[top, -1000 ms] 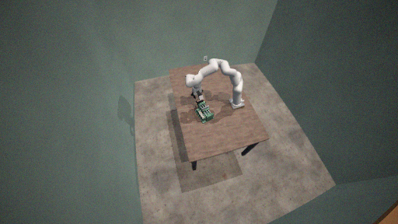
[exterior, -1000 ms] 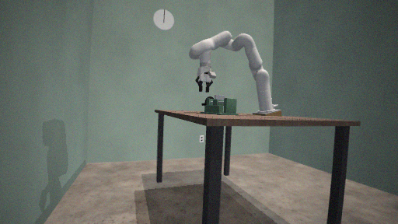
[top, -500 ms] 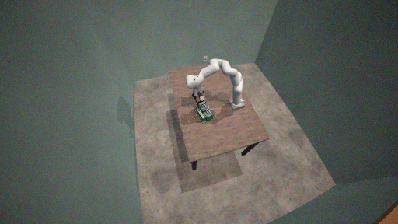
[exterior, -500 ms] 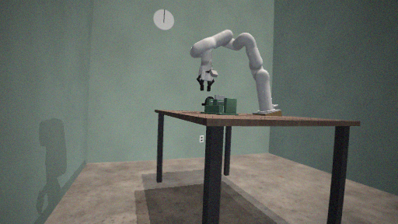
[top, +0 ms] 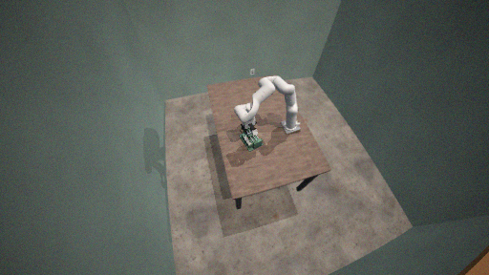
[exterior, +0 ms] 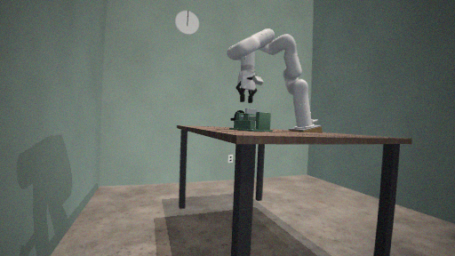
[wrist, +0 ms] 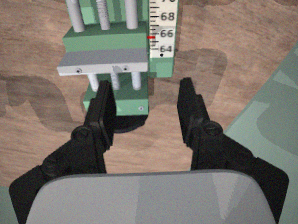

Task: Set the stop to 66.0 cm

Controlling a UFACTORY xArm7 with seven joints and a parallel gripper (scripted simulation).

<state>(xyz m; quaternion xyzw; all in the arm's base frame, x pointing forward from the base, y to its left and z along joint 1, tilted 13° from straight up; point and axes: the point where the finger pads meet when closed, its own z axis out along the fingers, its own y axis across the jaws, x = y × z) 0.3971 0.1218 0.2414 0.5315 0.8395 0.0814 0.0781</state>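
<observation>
Right now the black handwheel is 3 cm ahead of my hand, 12 cm to the right of it and 11 cm below it. Round my hand: green stop fixture (3 cm behind, 1 cm to the right, 8 cm below).
</observation>
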